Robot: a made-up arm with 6 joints.
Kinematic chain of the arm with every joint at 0, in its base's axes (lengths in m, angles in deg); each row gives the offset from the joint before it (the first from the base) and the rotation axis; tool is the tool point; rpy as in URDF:
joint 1: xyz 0 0 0.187 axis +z
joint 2: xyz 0 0 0 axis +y
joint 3: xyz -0.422 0 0.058 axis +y
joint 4: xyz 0.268 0 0.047 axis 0.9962 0 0.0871
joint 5: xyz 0 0 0 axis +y
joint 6: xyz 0.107 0 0.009 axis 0.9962 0 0.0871
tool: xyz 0 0 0 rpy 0 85 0
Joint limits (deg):
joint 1: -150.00..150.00
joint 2: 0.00..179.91
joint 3: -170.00..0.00
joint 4: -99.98..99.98
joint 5: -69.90..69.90
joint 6: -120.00..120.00
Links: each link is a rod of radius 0.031 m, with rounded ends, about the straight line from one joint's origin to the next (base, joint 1, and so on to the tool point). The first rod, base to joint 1, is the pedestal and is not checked.
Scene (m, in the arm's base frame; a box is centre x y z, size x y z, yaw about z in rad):
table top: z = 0
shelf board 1: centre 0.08 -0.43 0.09 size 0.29 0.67 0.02 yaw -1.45
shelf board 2: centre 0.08 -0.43 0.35 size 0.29 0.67 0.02 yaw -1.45
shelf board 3: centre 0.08 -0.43 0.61 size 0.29 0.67 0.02 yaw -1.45
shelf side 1: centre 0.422 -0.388 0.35 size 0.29 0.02 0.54 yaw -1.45
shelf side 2: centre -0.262 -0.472 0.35 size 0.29 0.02 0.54 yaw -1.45
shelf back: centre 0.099 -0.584 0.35 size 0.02 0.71 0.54 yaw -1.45
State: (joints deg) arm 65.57 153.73 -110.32 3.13 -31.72 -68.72
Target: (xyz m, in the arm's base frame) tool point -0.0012 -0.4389 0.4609
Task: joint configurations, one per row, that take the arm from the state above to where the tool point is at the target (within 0.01 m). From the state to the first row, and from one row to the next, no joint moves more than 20 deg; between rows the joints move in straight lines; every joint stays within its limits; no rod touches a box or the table.
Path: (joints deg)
1: 46.40 139.87 -100.79 9.11 -26.20 -74.22
2: 27.23 126.01 -91.26 15.08 -20.67 -79.72
3: 8.06 112.14 -81.73 21.06 -15.15 -85.22
4: -11.12 98.28 -72.20 27.04 -9.63 -90.71
5: -30.29 84.42 -62.67 33.01 -4.10 -96.21
6: -49.46 70.56 -53.14 38.99 1.42 -101.71
7: -61.54 67.84 -42.97 38.05 -14.38 -90.71
8: -73.63 65.13 -32.81 37.11 -30.18 -79.72
9: -85.72 62.41 -22.64 36.17 -45.99 -68.72
10: -85.19 79.66 -38.66 34.45 -46.27 -68.72
11: -84.66 96.90 -54.68 32.73 -46.55 -68.72

